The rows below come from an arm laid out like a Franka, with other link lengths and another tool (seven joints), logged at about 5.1 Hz.
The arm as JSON. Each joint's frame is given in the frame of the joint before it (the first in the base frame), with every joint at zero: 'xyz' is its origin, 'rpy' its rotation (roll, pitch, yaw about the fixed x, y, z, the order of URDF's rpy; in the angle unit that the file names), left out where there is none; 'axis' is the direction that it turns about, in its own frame. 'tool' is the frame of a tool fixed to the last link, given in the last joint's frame.
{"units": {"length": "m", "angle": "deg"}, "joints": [
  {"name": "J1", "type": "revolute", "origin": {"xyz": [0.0, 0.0, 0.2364]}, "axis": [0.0, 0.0, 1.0]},
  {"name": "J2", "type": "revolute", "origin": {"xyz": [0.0, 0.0, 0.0], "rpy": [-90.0, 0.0, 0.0]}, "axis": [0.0, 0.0, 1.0]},
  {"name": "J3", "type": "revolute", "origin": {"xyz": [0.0, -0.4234, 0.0], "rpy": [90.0, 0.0, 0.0]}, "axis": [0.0, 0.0, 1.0]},
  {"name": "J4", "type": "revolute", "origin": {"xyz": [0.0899, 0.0, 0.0], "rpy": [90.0, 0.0, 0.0]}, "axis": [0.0, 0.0, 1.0]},
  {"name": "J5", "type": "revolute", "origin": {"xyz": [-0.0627, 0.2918, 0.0], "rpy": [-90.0, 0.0, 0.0]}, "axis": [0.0, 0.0, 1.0]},
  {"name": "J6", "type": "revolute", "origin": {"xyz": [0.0, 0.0, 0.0], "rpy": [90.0, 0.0, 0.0]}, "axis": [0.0, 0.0, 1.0]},
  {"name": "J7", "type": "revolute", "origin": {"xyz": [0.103, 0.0, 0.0], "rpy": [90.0, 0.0, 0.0]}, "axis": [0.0, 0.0, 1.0]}
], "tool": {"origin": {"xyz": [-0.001, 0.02, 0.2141], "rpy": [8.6, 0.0, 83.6]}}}
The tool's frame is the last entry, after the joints.
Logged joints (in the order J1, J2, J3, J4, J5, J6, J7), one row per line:
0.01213 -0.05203 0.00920 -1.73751 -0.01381 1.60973 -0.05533
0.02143 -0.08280 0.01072 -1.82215 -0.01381 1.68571 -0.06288
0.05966 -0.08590 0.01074 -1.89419 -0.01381 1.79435 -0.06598
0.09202 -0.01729 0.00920 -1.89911 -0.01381 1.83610 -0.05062
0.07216 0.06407 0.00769 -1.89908 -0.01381 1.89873 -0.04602
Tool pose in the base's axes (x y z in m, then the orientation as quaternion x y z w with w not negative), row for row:
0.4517 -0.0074 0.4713 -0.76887 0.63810 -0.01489 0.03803
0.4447 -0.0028 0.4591 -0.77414 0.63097 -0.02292 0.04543
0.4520 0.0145 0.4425 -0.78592 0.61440 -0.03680 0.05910
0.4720 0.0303 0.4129 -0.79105 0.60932 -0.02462 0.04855
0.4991 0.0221 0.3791 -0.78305 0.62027 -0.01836 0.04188
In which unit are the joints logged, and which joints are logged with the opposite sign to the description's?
The joints are logged in radians. Opposite sign: J5.
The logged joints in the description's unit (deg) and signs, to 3 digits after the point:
0.695 -2.981 0.527 -99.552 0.791 92.231 -3.170
1.228 -4.744 0.614 -104.402 0.791 96.584 -3.603
3.418 -4.922 0.615 -108.529 0.791 102.809 -3.780
5.272 -0.991 0.527 -108.811 0.791 105.201 -2.900
4.134 3.671 0.441 -108.809 0.791 108.789 -2.637

